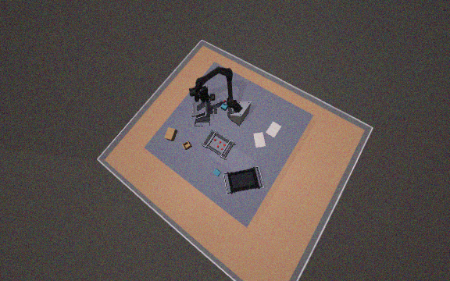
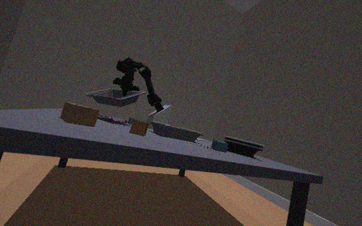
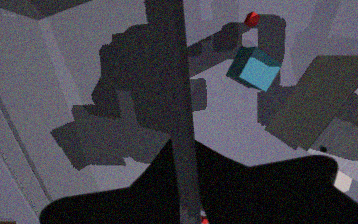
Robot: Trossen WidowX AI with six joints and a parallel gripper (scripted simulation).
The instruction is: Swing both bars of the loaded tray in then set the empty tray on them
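Right now the grey tray is 5 cm ahead of my gripper tip and 6 cm to the right of it.
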